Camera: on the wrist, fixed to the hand. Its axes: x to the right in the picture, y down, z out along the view.
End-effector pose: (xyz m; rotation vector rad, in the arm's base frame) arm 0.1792 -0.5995 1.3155 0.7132 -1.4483 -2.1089
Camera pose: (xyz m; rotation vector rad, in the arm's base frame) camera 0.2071 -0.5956 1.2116 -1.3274 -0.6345 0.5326
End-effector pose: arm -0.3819 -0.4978 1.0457 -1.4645 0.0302 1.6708
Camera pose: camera -0.2865 -0.4696 1.0869 -0.2107 -1.2627 -1.0897
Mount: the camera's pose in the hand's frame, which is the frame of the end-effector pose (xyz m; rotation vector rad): -0.0081 -0.0964 -0.0472 -0.0579 0.2847 -3.0901
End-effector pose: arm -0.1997 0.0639 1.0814 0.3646 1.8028 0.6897
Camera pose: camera -0.2327 -0.0290 1.0381 -2.1799 0.5864 -1.4241
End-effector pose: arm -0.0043 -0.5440 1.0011 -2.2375 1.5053 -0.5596
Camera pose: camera 0.0432 -0.5070 1.0904 1.4480 2.0653 0.7006
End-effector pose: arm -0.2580 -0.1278 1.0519 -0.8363 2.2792 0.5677
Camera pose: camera -0.2064 -0.2196 1.0742 -2.5904 -0.7963 -0.9442
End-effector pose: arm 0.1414 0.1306 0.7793 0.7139 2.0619 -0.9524
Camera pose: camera 0.0578 0.1123 0.8446 1.9152 -0.8313 0.8381
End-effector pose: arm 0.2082 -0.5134 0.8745 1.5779 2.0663 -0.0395
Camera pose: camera 0.1040 -0.5352 0.8904 2.2727 -1.8709 0.5979
